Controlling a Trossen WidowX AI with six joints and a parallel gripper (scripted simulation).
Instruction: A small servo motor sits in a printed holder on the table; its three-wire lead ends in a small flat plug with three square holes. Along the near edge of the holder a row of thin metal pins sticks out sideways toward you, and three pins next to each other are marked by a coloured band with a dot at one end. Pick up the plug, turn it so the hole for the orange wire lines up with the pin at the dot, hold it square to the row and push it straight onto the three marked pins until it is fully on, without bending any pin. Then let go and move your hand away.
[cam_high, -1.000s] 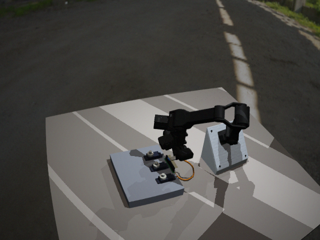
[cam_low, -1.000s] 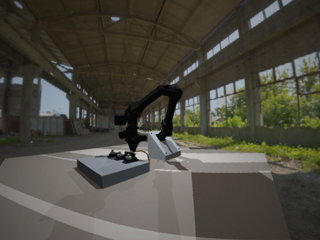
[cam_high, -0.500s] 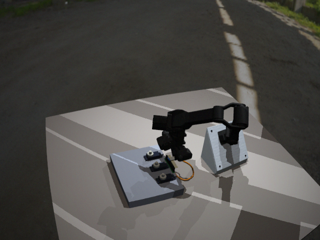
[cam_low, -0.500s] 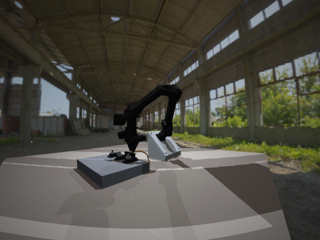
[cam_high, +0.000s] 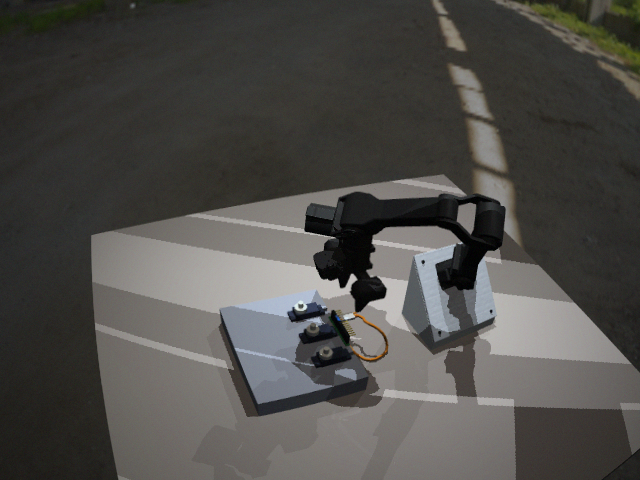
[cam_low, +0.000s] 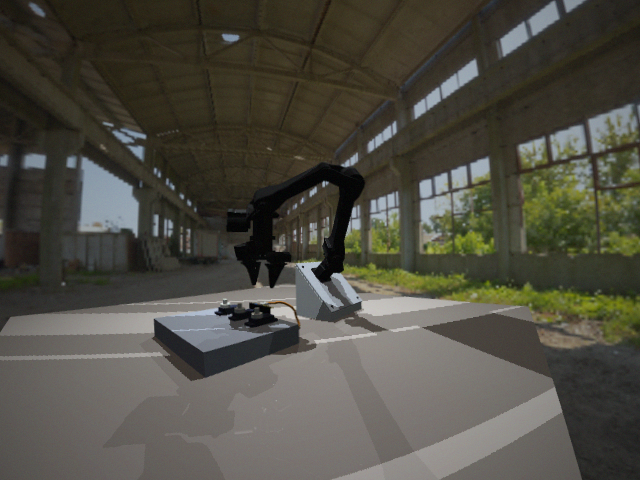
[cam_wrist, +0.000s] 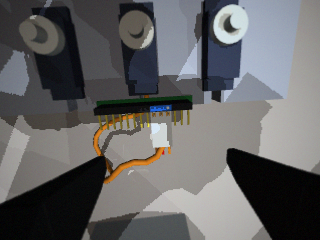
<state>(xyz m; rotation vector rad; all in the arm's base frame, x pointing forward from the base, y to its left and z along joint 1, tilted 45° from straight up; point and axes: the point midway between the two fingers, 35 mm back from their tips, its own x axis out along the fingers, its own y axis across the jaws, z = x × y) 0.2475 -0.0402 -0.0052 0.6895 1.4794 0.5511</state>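
Right now my gripper tip is 5 cm above the blue band and 2 cm short of it. Also, from my gripper tip: grey printed holder (18 cm ahead, 10 cm below).
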